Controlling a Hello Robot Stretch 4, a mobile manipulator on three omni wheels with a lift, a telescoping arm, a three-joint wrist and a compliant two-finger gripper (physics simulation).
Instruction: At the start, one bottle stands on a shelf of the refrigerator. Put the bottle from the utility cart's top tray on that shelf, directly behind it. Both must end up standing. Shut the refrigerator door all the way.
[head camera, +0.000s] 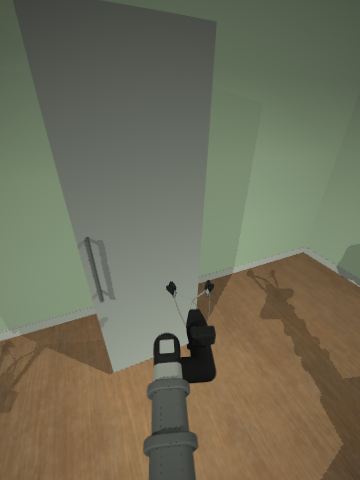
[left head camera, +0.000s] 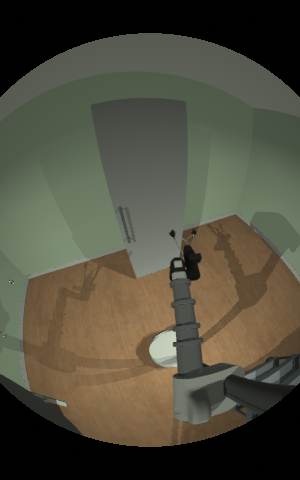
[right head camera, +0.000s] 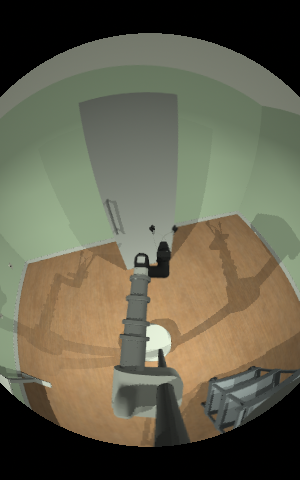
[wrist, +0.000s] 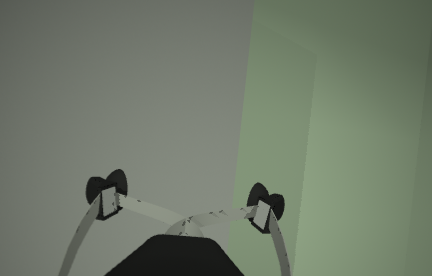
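Pixels of known places: gripper, fingertip midpoint: (head camera: 189, 282) (left head camera: 182, 229) (right head camera: 162, 225) (wrist: 188, 192); robot's base at its link origin: (left head camera: 169, 347) (right head camera: 150, 341).
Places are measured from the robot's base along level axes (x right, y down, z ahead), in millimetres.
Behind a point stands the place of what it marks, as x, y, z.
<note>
The refrigerator's tall grey door (head camera: 135, 150) {-91, -1405, 984} (left head camera: 142, 165) {-119, -1333, 975} (right head camera: 132, 155) {-95, -1361, 983} (wrist: 125, 100) {-56, -1108, 996} stands ahead of the arm. Its bar handle (head camera: 94, 267) {-296, -955, 852} (left head camera: 124, 225) {-300, -933, 852} (right head camera: 112, 217) {-293, -932, 856} is on the left side. The frames do not show clearly whether the door is fully shut. My gripper (head camera: 190, 287) {93, -997, 680} (left head camera: 183, 233) {93, -997, 680} (right head camera: 163, 228) {93, -997, 680} (wrist: 188, 192) {93, -997, 680} is open and empty, near the door's right edge and away from the handle. The utility cart (right head camera: 240, 384) {788, -432, -516} shows in part at the lower right of the right head view. The shelf is hidden, and neither bottle shows.
The telescoping arm (head camera: 170, 407) {3, -1105, 259} (left head camera: 185, 310) {2, -1108, 185} (right head camera: 136, 310) {4, -1108, 171} extends towards the refrigerator. The round white base (left head camera: 164, 348) {-58, -187, 6} (right head camera: 159, 342) {91, -187, 4} is below it. Green walls stand behind and beside the refrigerator. Wooden floor (head camera: 260, 400) {583, 27, 670} lies around the arm, with shadows across it.
</note>
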